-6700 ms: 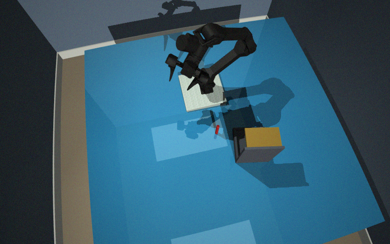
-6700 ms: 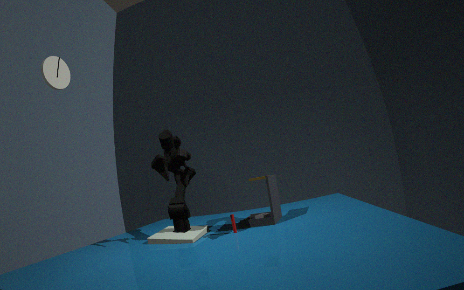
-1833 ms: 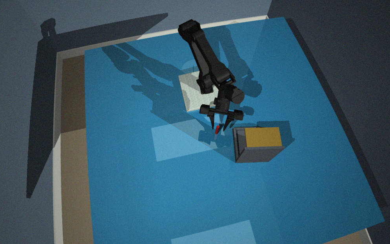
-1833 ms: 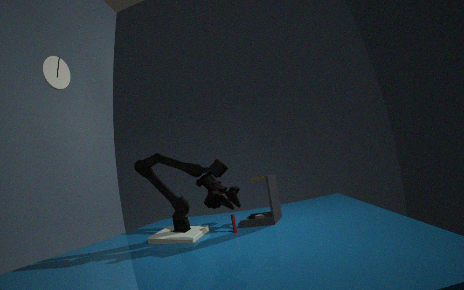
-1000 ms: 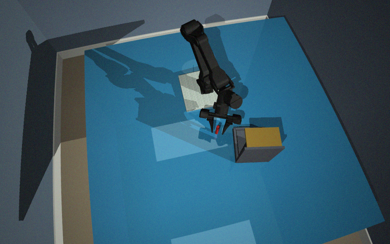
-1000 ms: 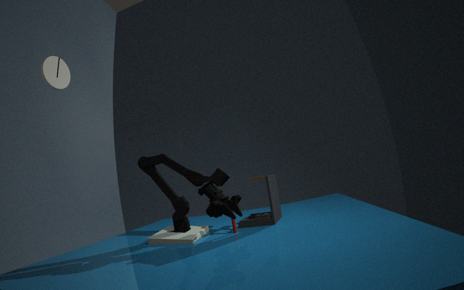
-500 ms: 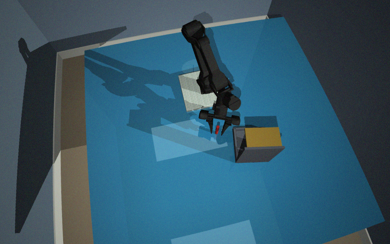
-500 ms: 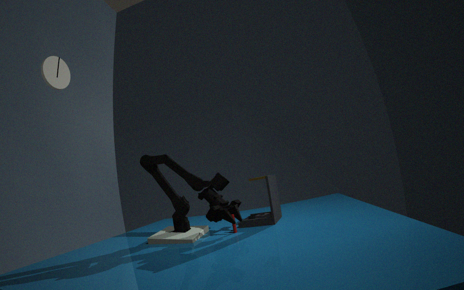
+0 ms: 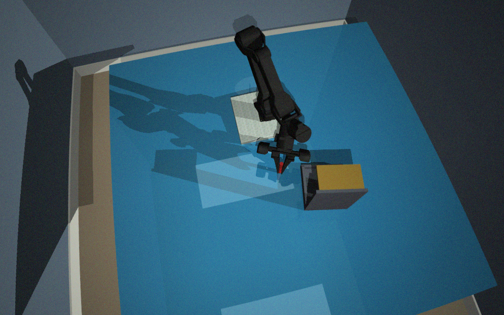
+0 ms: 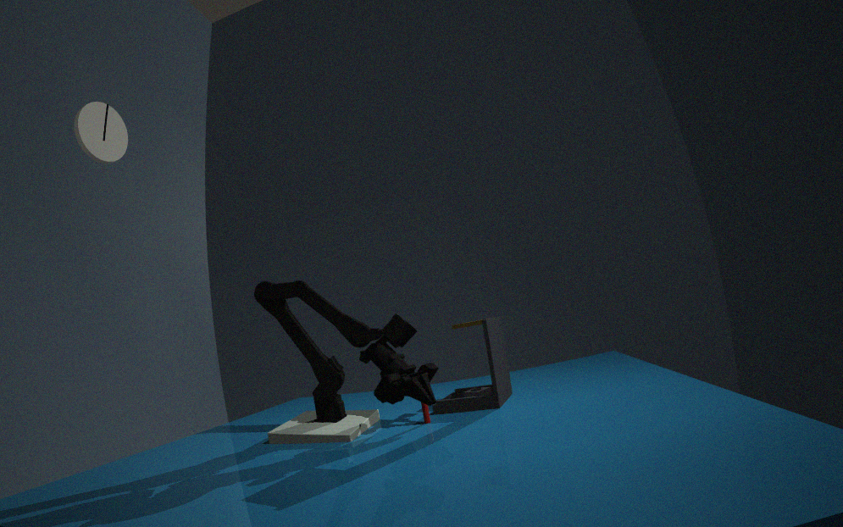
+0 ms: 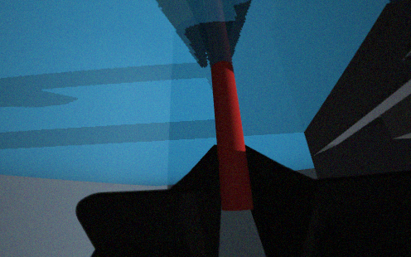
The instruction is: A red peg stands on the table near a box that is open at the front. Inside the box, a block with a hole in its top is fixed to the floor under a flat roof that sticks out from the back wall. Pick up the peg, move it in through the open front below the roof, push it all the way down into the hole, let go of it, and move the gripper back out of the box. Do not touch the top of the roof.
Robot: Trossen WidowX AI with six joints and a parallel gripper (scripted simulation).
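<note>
My gripper tip is now 150 mm to the right of the back wall, 150 mm short of it and 70 mm below it. From my gripper tip the other things lie so: red peg: 20 mm behind, 10 mm to the left, 10 mm below; then roof: 170 mm above, 150 mm to the left, 100 mm ahead.
</note>
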